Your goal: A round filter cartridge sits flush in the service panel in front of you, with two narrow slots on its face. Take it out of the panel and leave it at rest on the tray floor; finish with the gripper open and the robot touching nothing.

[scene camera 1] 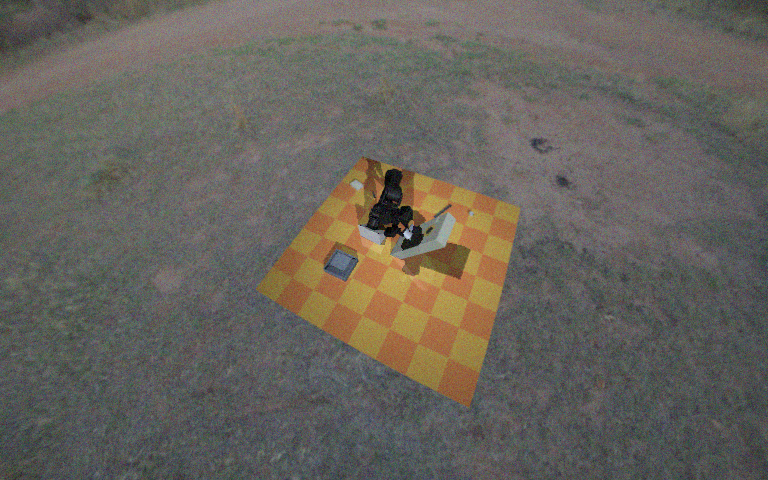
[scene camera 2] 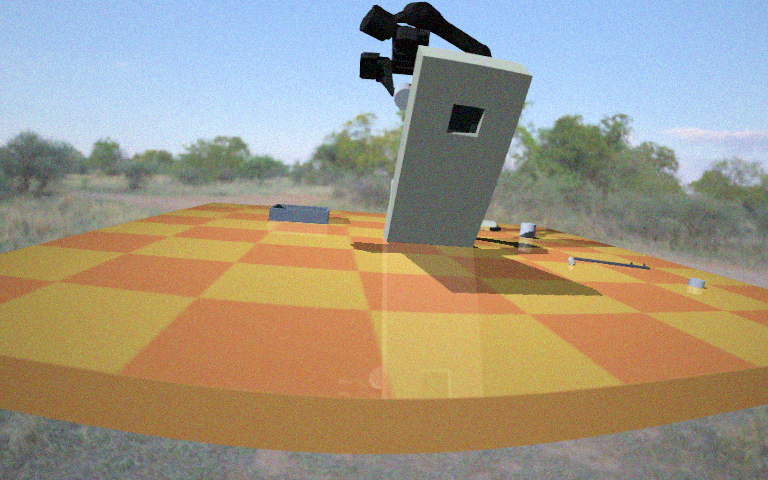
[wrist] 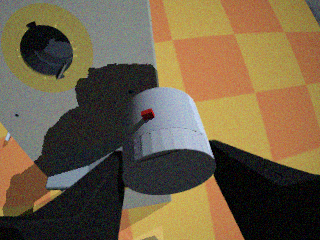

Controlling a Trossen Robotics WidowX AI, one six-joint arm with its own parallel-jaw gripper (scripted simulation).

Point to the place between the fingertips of my gripper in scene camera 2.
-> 405,96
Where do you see a grey service panel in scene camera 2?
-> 463,109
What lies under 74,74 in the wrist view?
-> A grey service panel.
